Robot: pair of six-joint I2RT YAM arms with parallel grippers.
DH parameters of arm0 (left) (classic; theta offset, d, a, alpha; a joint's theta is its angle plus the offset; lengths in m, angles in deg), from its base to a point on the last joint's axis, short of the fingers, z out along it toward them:
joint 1: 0 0.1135 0.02 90
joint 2: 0 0 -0.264 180
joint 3: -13.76 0 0.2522 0
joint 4: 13.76 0 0.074 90
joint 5: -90 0 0 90
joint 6: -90 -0.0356 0 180
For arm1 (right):
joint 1: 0 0.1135 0.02 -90
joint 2: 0 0 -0.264 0
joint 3: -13.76 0 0.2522 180
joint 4: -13.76 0 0.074 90
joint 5: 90 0 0 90
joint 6: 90 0.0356 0 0
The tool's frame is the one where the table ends.
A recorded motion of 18 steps. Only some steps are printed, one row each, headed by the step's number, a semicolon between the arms.
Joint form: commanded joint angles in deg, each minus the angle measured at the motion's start. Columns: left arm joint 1, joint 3, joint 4, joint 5, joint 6, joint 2; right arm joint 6, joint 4, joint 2, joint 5, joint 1, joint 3.
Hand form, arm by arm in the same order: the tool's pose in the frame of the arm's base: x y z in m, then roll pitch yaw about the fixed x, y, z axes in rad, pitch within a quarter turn. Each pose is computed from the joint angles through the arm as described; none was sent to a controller.
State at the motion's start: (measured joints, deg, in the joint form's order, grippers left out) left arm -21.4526 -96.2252 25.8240 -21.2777 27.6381 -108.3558; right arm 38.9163 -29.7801 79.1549 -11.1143 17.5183 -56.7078
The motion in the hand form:
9: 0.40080 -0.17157 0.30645 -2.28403 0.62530 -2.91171; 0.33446 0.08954 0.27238 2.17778 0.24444 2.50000
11: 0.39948 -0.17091 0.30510 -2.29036 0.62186 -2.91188; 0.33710 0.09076 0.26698 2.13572 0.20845 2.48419
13: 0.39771 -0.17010 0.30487 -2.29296 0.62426 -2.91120; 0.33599 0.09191 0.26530 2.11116 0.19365 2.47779
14: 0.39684 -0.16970 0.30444 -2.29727 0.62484 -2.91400; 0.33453 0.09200 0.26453 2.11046 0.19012 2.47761
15: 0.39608 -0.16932 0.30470 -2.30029 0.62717 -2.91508; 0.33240 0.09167 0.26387 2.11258 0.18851 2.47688
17: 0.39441 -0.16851 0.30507 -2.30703 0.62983 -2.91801; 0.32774 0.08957 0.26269 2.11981 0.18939 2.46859
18: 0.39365 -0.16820 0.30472 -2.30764 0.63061 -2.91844; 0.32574 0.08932 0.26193 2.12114 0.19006 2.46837
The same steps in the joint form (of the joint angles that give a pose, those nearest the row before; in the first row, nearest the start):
9: 0.18 2.55 -3.57 -2.74 2.50 1.44; 15.62 14.79 9.35 -14.49 -5.08 -8.93
11: 0.18 3.09 -3.51 -2.50 2.51 1.70; 18.60 18.49 9.93 -16.10 -5.12 -7.59
13: 0.18 3.73 -3.71 -2.30 2.43 2.15; 20.17 20.58 9.67 -16.78 -4.96 -6.48
14: 0.18 4.00 -3.65 -2.20 2.26 2.34; 20.38 20.76 9.40 -16.83 -4.90 -6.04
15: 0.18 4.18 -3.61 -2.06 2.12 2.53; 20.43 20.73 8.98 -16.75 -4.87 -5.52
17: 0.18 4.53 -3.42 -1.81 1.85 2.92; 20.44 20.55 7.95 -16.23 -4.99 -4.38
18: 0.18 4.85 -3.55 -1.78 1.81 3.10; 20.41 20.64 7.54 -16.13 -4.95 -3.84

